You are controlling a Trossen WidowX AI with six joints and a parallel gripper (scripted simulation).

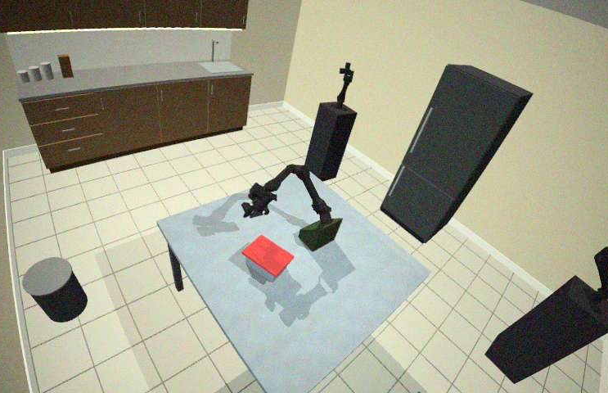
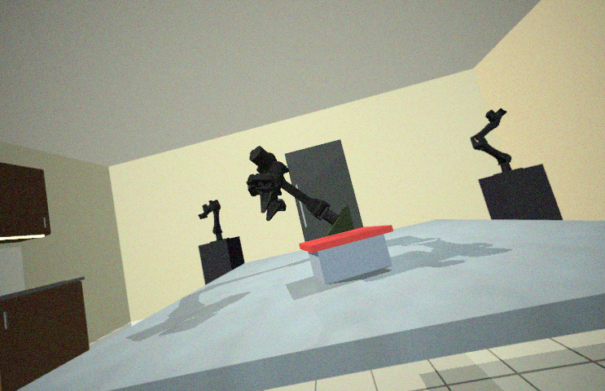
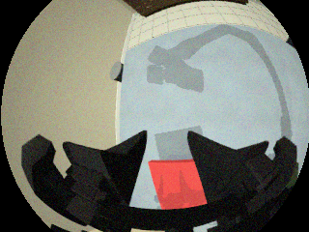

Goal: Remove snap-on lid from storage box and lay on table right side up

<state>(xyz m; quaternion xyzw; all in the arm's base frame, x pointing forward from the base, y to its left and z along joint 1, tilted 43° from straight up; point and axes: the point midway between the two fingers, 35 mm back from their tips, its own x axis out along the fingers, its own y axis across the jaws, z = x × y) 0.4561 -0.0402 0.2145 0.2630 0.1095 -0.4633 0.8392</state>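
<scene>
My gripper tip is now 3 cm past the red lid, 21 cm to the right of it and 11 cm above it. Also, from my gripper tip: grey storage box (3 cm behind, 21 cm to the left, 16 cm below).
</scene>
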